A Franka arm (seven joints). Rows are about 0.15 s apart.
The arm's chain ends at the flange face. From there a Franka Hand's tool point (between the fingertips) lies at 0.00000 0.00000 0.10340 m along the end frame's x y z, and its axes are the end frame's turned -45 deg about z.
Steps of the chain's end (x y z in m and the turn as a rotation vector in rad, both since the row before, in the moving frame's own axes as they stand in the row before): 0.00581 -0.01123 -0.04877 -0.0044 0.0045 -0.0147; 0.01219 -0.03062 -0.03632 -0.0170 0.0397 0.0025; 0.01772 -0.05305 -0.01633 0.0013 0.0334 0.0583; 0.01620 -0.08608 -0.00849 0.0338 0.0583 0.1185; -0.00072 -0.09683 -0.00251 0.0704 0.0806 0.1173; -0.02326 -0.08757 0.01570 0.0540 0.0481 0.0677
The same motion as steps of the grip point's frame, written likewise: 0.01206 -0.00318 -0.04877 -0.0063 0.0001 -0.0147; 0.03193 -0.00889 -0.03642 -0.0401 0.0161 0.0025; 0.05251 -0.02256 -0.01639 -0.0227 0.0245 0.0583; 0.07893 -0.04723 -0.00872 -0.0173 0.0651 0.1185; 0.07891 -0.06759 -0.00310 -0.0072 0.1068 0.1173; 0.05294 -0.07855 0.01543 0.0042 0.0722 0.0677
